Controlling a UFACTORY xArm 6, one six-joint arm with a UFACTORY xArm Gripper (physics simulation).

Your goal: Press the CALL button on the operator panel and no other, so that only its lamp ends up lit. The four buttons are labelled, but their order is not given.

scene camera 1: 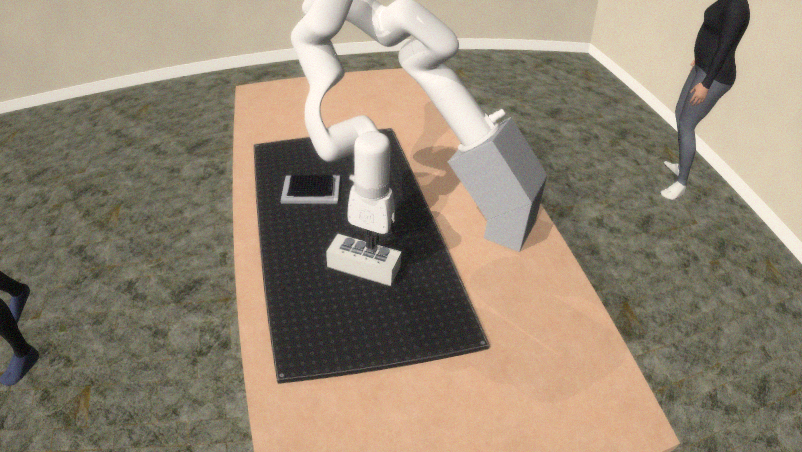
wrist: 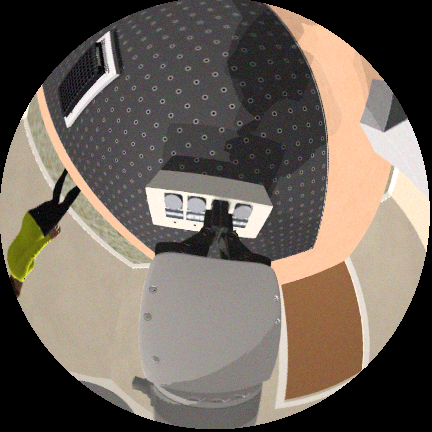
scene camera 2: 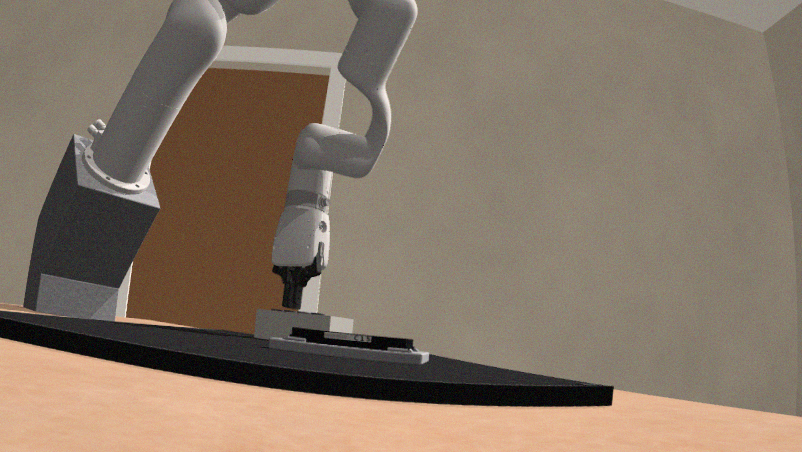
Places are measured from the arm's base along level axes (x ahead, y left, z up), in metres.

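Pixels of known places: gripper, fingertip midpoint: (scene camera 1: 371,244) (wrist: 217,208) (scene camera 2: 291,308); arm's base, link origin: (scene camera 1: 479,138) (scene camera 2: 115,169).
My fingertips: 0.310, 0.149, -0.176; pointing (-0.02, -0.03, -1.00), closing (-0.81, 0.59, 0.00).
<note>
For each thing: its top centre in the pictures, then the offset to it from my fingertips, as dx, dy, dz. Level surfaces: height alone.
- operator panel, top centre: (wrist: 206,217) (scene camera 2: 303,312) (scene camera 1: 363,250) +0.022, +0.011, -0.005
- left button, top centre: (wrist: 172,202) +0.050, -0.029, -0.005
- second button, top centre: (wrist: 195,205) +0.025, -0.012, -0.005
- right button, top centre: (wrist: 242,212) -0.025, +0.021, -0.005
- wooden table, surface height: dz -0.073
- white-framed tray with a black grid, top centre: (scene camera 2: 355,334) (scene camera 1: 310,183) +0.111, -0.317, -0.034
The operator panel (scene camera 1: 359,270) (scene camera 2: 280,323) (wrist: 209,182) is a cream box with a row of four round grey buttons. In the wrist view the left button (wrist: 173,201), the second button (wrist: 196,204) and the right button (wrist: 243,210) show. The third, the CALL button, is hidden behind my fingers, with its label. My gripper (scene camera 1: 371,245) (scene camera 2: 291,304) (wrist: 217,208) is shut and empty, pointing down with its tips at the CALL button. Whether they touch or press it, I cannot tell. The small lamps beside the labels look dark where visible; no lit one shows.
The panel stands on a black perforated board (scene camera 1: 359,331) (scene camera 2: 505,391) (wrist: 150,100) on the wooden table (scene camera 1: 561,359) (scene camera 2: 168,409) (wrist: 350,200). A white-framed tray with a black grid (scene camera 1: 310,186) (scene camera 2: 359,341) (wrist: 85,80) lies on the board. The grey arm pedestal (scene camera 1: 505,185) (scene camera 2: 84,230) stands beside the board. People stand off the table.
</note>
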